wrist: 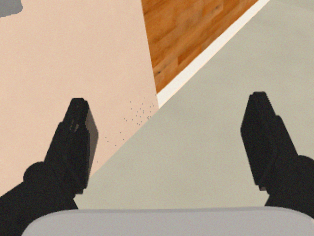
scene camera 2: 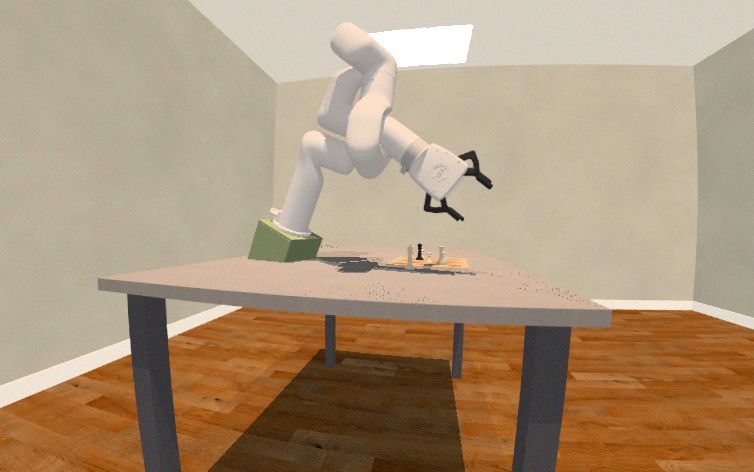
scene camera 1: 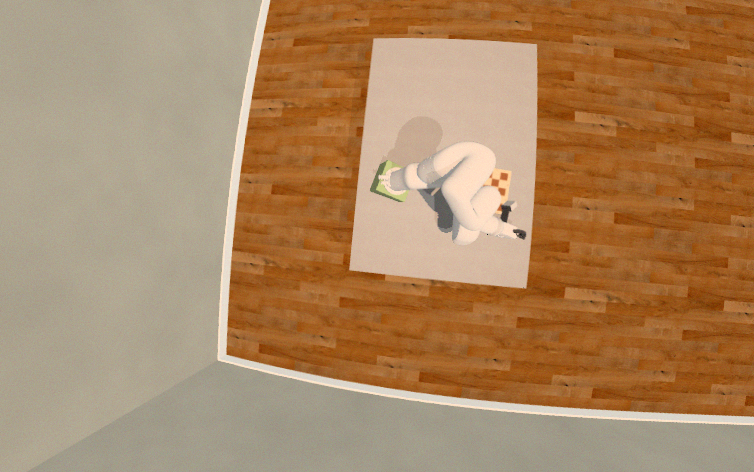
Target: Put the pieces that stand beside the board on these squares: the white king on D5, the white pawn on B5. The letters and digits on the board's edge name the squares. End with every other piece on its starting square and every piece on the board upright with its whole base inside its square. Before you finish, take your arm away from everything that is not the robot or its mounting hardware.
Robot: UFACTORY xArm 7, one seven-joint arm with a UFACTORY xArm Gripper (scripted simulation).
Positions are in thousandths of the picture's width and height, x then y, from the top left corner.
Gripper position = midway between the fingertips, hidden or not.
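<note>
I can see my gripper (scene camera 2: 633, 433), and the wrist view shows the gripper as well (wrist: 537, 481).
</note>
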